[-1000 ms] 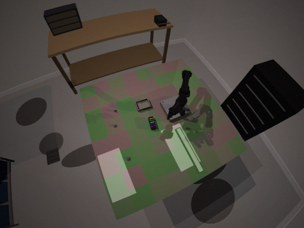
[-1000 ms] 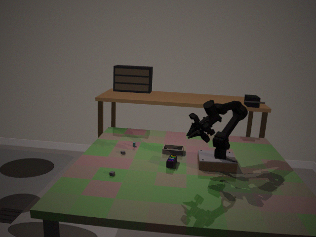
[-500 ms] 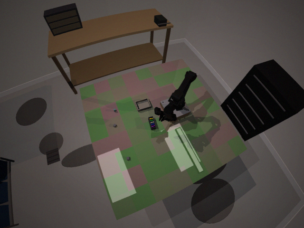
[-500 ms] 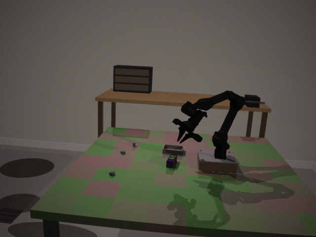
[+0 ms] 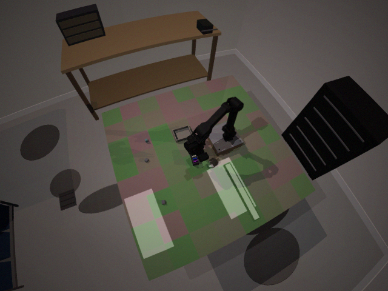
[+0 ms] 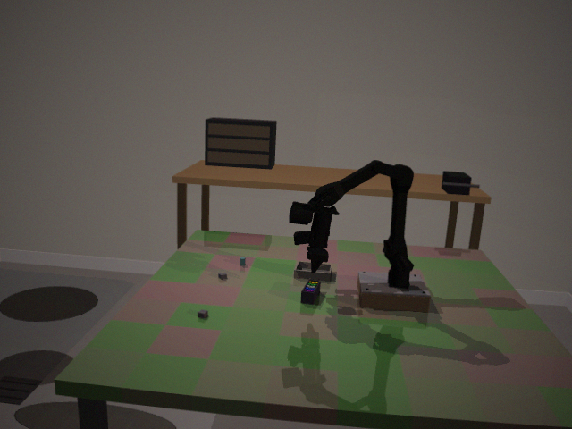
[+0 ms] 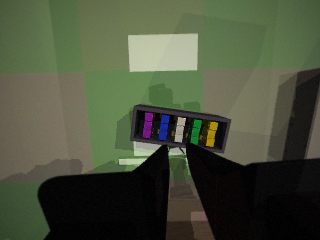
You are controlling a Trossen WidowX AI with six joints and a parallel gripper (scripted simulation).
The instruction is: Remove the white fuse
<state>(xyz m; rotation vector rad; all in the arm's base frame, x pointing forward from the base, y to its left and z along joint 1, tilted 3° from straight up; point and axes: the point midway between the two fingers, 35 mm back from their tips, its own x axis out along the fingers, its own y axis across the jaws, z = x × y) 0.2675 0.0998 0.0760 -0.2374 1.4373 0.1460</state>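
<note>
Right now my gripper tip is 70 mm above the white fuse and 10 mm to the left of it. Round my gripper tip: teal piece 320 mm ahead, 220 mm to the right, 80 mm below.
</note>
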